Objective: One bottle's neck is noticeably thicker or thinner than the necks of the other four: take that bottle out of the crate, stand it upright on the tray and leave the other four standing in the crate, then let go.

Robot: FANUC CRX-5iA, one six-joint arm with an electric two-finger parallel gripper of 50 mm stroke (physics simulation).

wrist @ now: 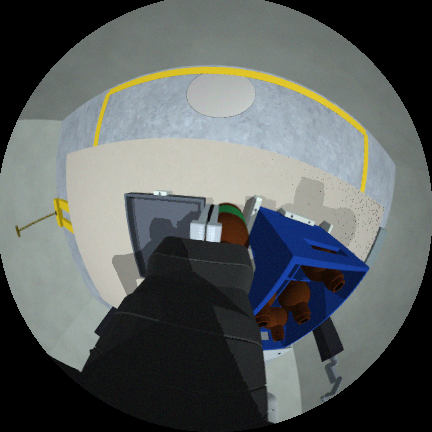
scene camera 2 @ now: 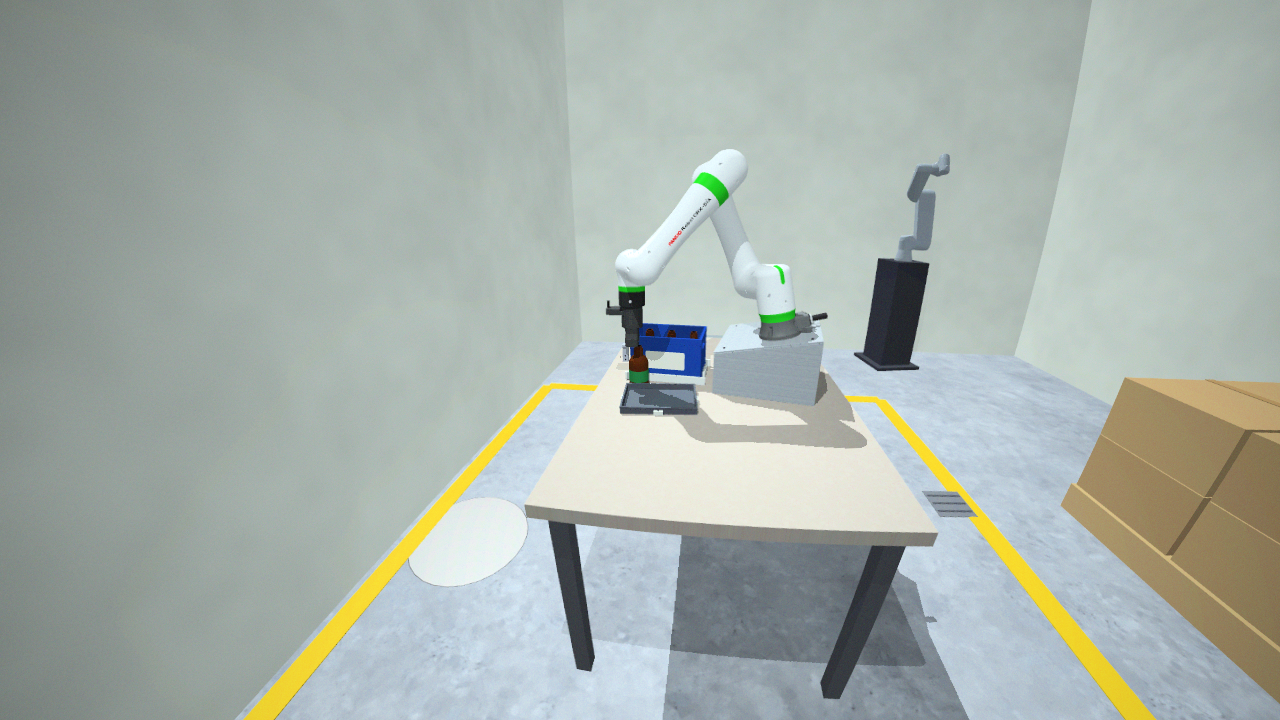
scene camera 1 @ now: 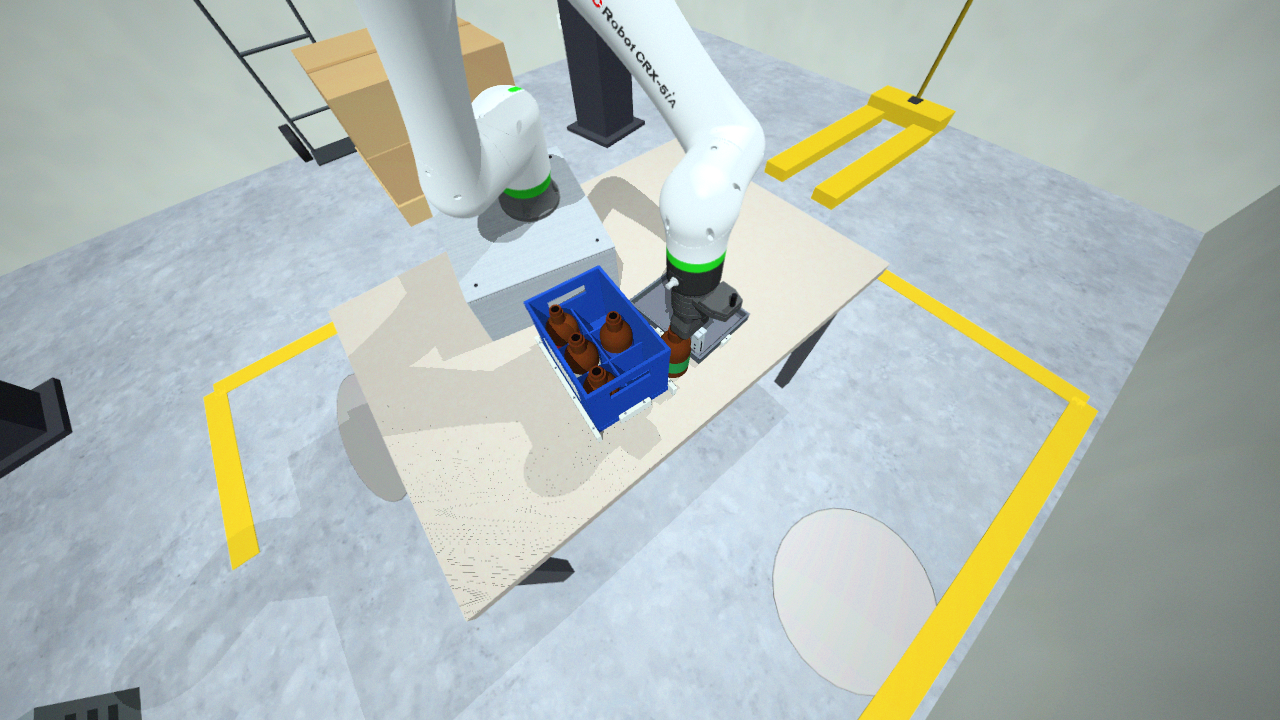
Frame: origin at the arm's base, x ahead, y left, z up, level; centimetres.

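Seen in the pictures: gripper, fingertip midpoint: [wrist: 211,212] [scene camera 2: 625,361] [scene camera 1: 696,348]; arm's base at its link origin: [scene camera 2: 779,334] [scene camera 1: 530,198].
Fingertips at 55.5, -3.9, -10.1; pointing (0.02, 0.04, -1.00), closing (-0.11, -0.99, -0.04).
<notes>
Pixels of each thing's top centre, then the offset from my fingertips to it, as dx, dy, dz. Level surfaces: height alone.
- blue crate at its top centre: [wrist: 288,327] [scene camera 1: 593,324] [scene camera 2: 669,330] -17.1, -12.9, +7.4
- fifth brown bottle with a green band, top centre: [wrist: 220,270] [scene camera 1: 676,326] [scene camera 2: 638,345] -4.7, -1.5, +5.3
- wooden table at its surface level: dz -10.2
The blue crate [scene camera 1: 637,394] [scene camera 2: 697,358] [wrist: 275,237] holds four brown bottles, one of them a bottle [scene camera 1: 615,334] [wrist: 296,295] standing alone in its row. A fifth brown bottle with a green band [scene camera 1: 677,355] [scene camera 2: 638,367] [wrist: 233,224] is outside the crate, between it and the grey tray [scene camera 1: 656,309] [scene camera 2: 685,394] [wrist: 145,210]; it looks upright in scene camera 2, its neck partly hidden. My gripper [scene camera 1: 698,342] [scene camera 2: 625,354] [wrist: 211,212] is shut with its fingers together and nothing between them, low beside this bottle on the tray side. I cannot compare the neck widths.
The crate wall stands close beside the loose bottle. White brackets [scene camera 1: 635,410] [wrist: 298,217] sit at the crate's foot. The robot's grey base block [scene camera 1: 537,259] [scene camera 2: 767,365] stands behind the crate on the wooden table [scene camera 1: 483,501] [scene camera 2: 742,474] [wrist: 175,165].
</notes>
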